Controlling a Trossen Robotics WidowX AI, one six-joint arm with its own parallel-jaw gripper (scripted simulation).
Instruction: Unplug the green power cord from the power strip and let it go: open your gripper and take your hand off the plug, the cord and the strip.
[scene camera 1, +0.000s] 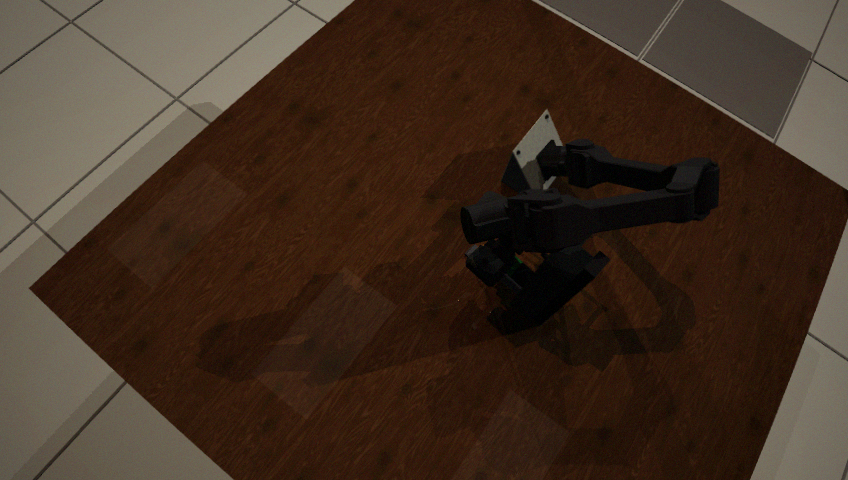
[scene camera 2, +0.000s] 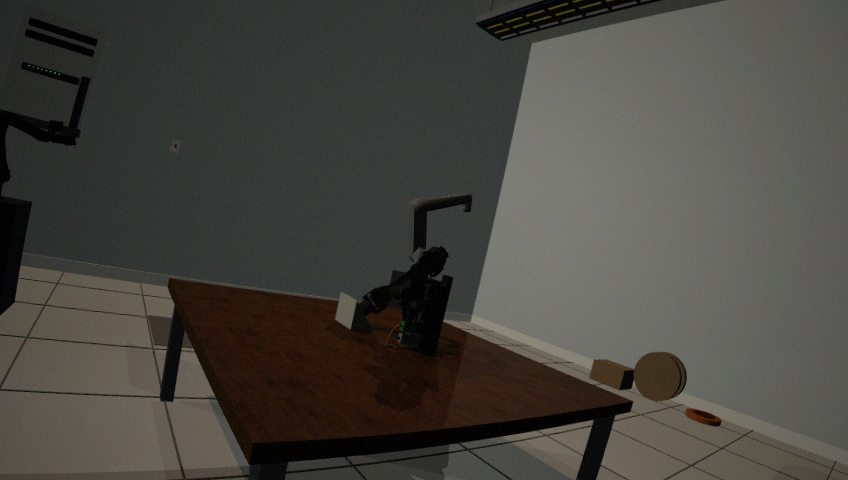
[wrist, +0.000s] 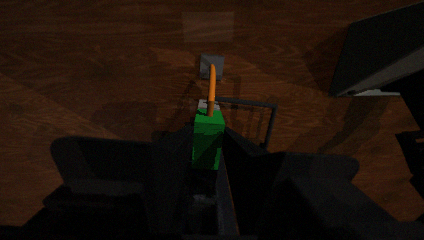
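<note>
Scene camera 1 gives me a sight of my gripper (scene camera 1: 503, 256). In the wrist view I see my gripper (wrist: 208, 130) again, and there I also see a green plug (wrist: 208, 131).
</note>
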